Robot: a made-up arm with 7 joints.
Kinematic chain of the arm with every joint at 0, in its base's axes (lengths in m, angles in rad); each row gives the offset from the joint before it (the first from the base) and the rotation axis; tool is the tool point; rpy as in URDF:
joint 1: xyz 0 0 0.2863 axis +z
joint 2: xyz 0 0 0 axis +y
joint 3: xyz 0 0 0.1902 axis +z
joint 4: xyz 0.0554 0 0 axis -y
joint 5: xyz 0.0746 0 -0.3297 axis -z
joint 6: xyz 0 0 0 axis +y
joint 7: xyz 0.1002 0 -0.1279 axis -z
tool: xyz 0 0 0 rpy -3.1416 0 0
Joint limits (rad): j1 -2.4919..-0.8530 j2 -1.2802..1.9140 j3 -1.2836..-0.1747 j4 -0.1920..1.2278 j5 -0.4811..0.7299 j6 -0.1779..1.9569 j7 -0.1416..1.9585
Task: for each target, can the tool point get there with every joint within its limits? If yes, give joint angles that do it. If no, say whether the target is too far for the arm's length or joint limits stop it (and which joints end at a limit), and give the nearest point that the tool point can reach.
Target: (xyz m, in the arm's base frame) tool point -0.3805 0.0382 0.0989
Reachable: yes | joints -2.1038 0.4484 -1.1014 0.9174 0.4675 1.3152 0.3793
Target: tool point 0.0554 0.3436 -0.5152
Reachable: no: too far | nearest point -0.0216 0.1724 -0.2409 | short by 0.332 m
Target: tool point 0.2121 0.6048 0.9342
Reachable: no: too far | nearest point -0.1183 0.3142 0.7593 | short by 0.473 m
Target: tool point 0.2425 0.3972 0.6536
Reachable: no: joint limits stop it (at a limit: joint 1, joint 2, joint 3, joint 4, joint 5) | nearest point 0.1413 0.2555 0.4109 | short by 0.299 m
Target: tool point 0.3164 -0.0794 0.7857
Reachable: no: joint limits stop it (at a limit: joint 1, joint 3, joint 4, joint 5) | nearest point 0.1489 -0.1553 0.6869 | short by 0.209 m
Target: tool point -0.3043 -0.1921 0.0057
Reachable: yes | joints -1.3392 1.0040 -0.7913 1.0481 -0.2949 1.2511 1.5888
